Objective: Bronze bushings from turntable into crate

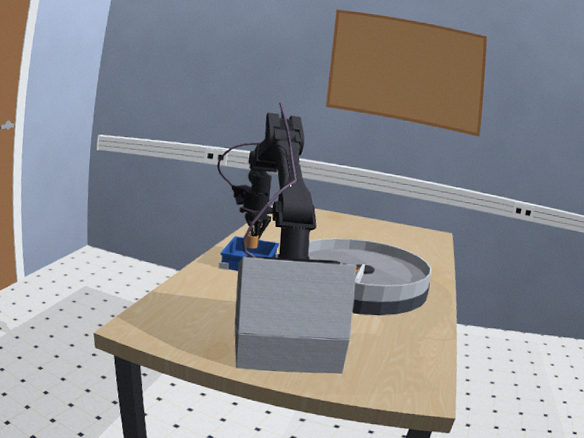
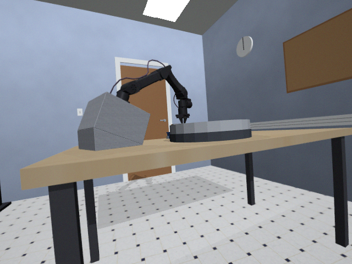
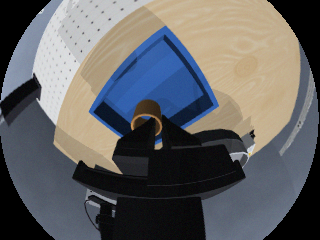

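Now: hand 60 mm above the blue crate, 10 mm to the right of it and 10 mm past it. Also, from my hand: grey turntable (350 mm to the right, 30 mm below, 20 mm behind).
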